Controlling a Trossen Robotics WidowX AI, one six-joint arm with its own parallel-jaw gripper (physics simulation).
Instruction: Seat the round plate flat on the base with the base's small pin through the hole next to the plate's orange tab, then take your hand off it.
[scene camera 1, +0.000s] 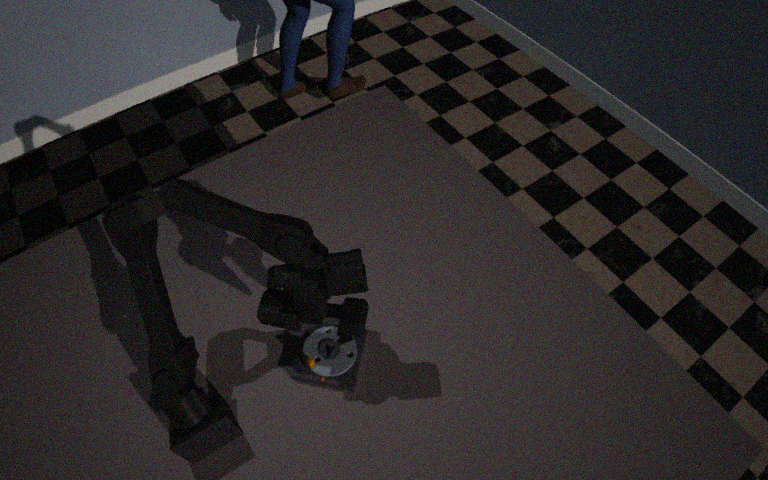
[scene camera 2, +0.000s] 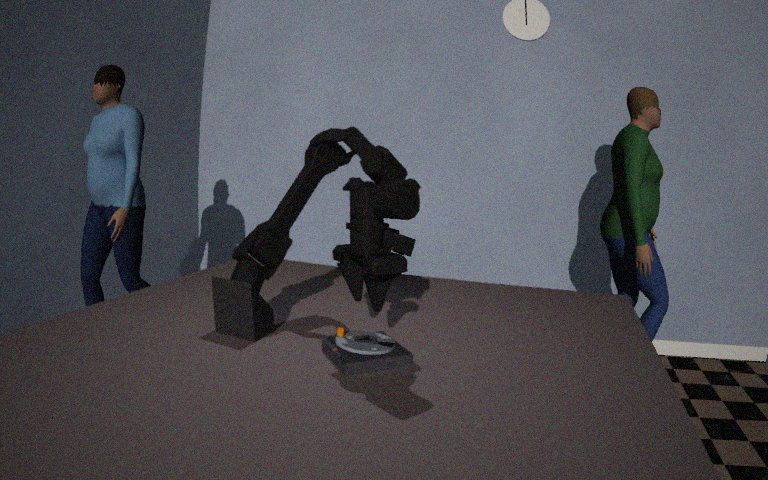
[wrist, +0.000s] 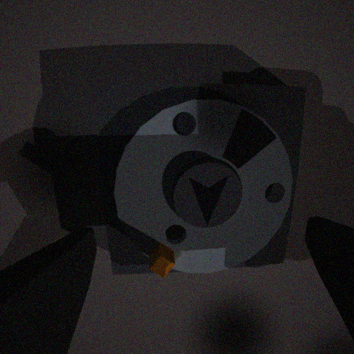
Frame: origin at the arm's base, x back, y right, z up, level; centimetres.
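Where they show: gripper, fingertip midpoint: (scene camera 1: 321, 332) (scene camera 2: 367, 306); arm's base, origin of the base link: (scene camera 1: 195, 421) (scene camera 2: 240, 292).
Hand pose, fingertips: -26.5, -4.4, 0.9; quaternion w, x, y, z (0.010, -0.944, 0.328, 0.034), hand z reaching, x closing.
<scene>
Things, the pixels of their top centre, and the offset from my fingertips, as dx, dy, dz. Level surfaces: height alone.
- round grey plate, middle of its top: (scene camera 2: 366, 330) (scene camera 1: 329, 345) -0.5, +1.4, -4.1
- dark square base, middle of its top: (scene camera 2: 365, 338) (scene camera 1: 329, 349) -0.5, +1.5, -5.7
- brown table, its level: dz -9.5
The round grey plate (scene camera 1: 339, 367) (scene camera 2: 360, 350) (wrist: 135, 195) lies on the dark square base (scene camera 2: 368, 365) (wrist: 294, 112). Its orange tab (scene camera 1: 311, 362) (scene camera 2: 340, 331) (wrist: 162, 261) stands up at the rim, at the lower left in the wrist view. The hole beside the tab (wrist: 175, 234) looks dark; I cannot make out the pin. The base's round centre with an arrow (wrist: 207, 192) shows off-centre in the plate's middle opening. I cannot tell whether the plate is fully flat. My gripper (scene camera 1: 322, 335) (scene camera 2: 368, 305) (wrist: 202, 234) is open and empty, above the plate.
The arm's mount (scene camera 1: 206, 433) (scene camera 2: 233, 308) stands on the brown table (scene camera 1: 509, 367) (scene camera 2: 169, 407), left of the base. Arm shadows darken the base and table. A person in blue (scene camera 2: 116, 152) and one in green (scene camera 2: 637, 175) stand beyond the table.
</scene>
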